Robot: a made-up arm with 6 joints.
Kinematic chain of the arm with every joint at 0, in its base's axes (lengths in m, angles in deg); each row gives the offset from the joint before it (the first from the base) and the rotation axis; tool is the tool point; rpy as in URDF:
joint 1: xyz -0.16 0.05 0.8 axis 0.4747 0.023 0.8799
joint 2: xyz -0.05 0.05 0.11 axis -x
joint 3: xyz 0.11 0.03 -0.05 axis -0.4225 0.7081 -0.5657
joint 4: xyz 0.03 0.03 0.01 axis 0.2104 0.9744 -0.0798
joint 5: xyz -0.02 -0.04 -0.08 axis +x
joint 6: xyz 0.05 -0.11 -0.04 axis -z
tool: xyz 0.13 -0.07 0.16 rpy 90 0 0
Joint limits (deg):
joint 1: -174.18..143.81
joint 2: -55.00..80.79
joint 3: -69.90..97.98
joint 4: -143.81..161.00
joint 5: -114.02..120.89
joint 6: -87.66..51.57
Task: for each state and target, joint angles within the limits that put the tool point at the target. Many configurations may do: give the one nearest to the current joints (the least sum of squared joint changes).
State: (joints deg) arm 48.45 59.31 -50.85 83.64 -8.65 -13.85
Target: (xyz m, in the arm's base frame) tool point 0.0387 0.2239 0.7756
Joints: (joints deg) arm 52.58 40.89 -61.59 89.17 2.60 -11.74
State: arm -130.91 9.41 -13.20 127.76 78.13 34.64
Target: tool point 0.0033 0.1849 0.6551
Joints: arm -153.48 5.02 -6.67 128.63 66.88 18.81
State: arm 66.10 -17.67 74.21 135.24 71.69 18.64
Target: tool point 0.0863 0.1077 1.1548
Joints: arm 78.31 -52.27 97.98 161.00 61.66 51.57
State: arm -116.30 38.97 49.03 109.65 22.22 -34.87
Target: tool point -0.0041 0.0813 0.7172
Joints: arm -134.68 33.08 67.25 131.08 29.27 -43.22
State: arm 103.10 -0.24 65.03 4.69 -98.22 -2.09
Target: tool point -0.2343 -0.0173 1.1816
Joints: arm 136.23 -31.55 22.92 -16.25 -113.21 20.61
